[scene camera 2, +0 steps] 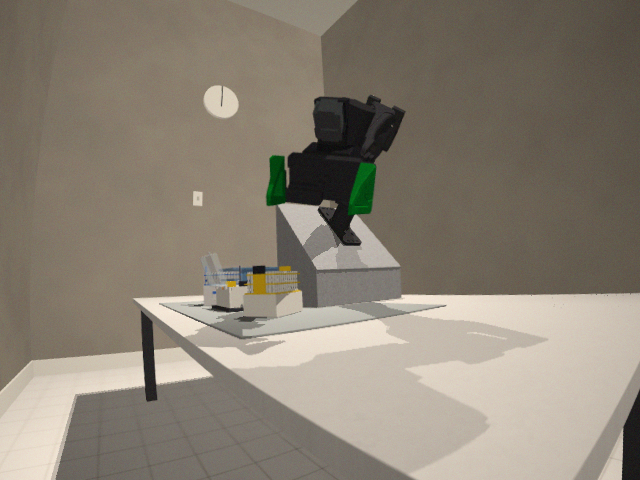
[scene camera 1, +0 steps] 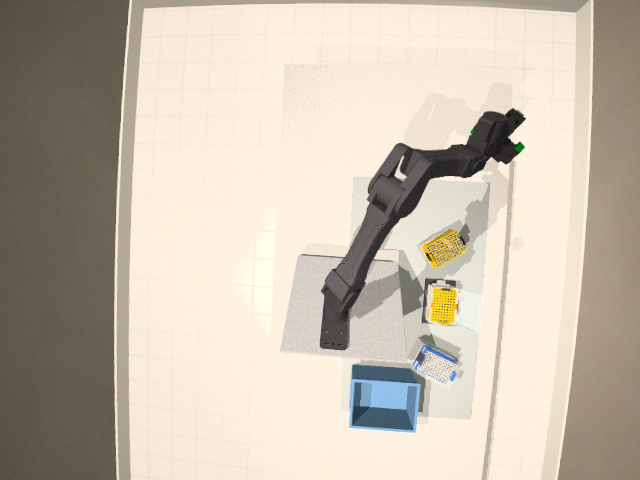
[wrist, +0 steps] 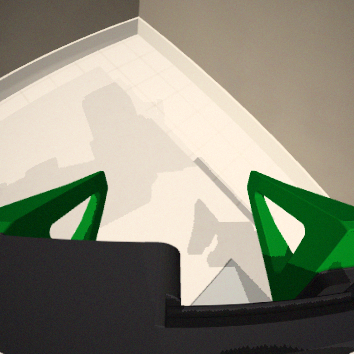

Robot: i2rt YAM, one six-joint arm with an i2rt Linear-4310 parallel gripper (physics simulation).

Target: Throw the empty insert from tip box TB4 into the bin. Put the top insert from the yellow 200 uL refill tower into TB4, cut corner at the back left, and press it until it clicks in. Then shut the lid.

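Note:
My gripper is open and empty, high above the table beyond the mat's far end in scene camera 1. Tip box TB4 sits in a black holder in the middle of the row, with a yellow perforated insert in it. Its clear lid stands open on the right side. The yellow refill tower stands at an angle on a white base, nearer the gripper. The blue bin stands near the other end; no insert shows in it.
A blue-and-white refill tower stands between TB4 and the bin. These things stand on or beside a grey-green mat. The arm rises from a grey wedge-shaped pedestal left of the mat in scene camera 1.

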